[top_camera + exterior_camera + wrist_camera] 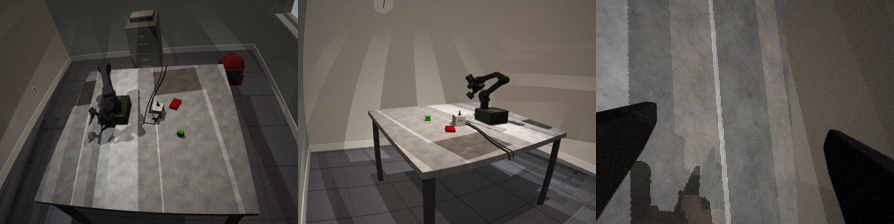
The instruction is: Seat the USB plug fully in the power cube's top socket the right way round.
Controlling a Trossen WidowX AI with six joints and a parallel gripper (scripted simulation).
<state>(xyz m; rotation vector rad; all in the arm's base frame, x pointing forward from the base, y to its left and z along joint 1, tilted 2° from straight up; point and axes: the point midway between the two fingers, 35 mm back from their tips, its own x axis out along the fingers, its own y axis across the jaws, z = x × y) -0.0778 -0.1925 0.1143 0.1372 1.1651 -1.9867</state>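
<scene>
The dark USB plug lies 390 mm ahead of my gripper tip, 250 mm to the left of it and 90 mm below it. Also, from my gripper tip: small green cube (530 mm ahead, 160 mm below, 30 mm to the left); then red block (520 mm ahead, 320 mm to the left, 170 mm below).
</scene>
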